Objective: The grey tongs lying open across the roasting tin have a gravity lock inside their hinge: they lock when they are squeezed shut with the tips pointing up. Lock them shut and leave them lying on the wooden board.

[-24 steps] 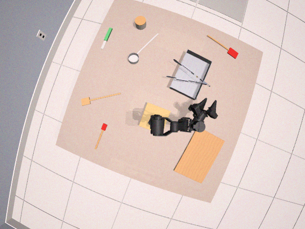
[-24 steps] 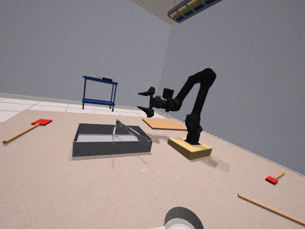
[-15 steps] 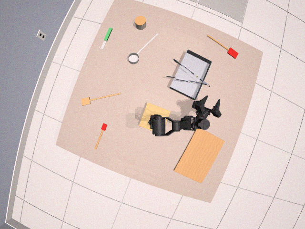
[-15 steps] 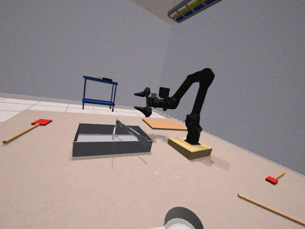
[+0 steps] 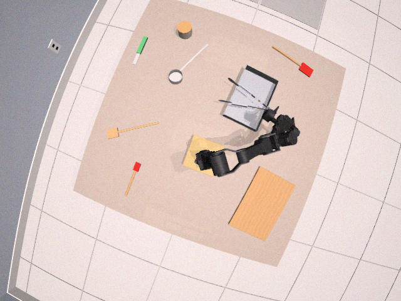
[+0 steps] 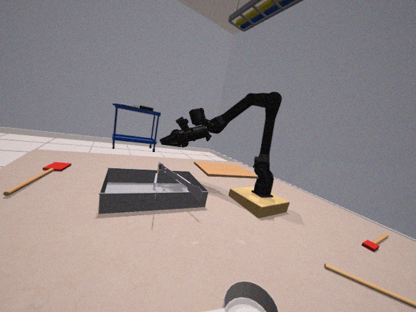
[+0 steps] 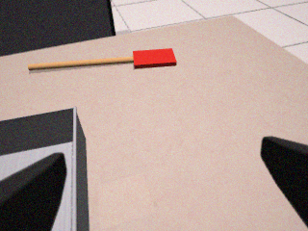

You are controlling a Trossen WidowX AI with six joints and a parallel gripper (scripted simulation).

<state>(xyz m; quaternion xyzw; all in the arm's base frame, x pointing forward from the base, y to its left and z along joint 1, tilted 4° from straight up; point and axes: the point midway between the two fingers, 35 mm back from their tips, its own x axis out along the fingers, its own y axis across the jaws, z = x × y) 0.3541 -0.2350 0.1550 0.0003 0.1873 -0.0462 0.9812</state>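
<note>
The grey roasting tin is 20 mm ahead of my gripper tip, 170 mm to the left of it and 130 mm below it. Also, from my gripper tip: wooden board (460 mm behind, 160 mm to the right, 150 mm below).
</note>
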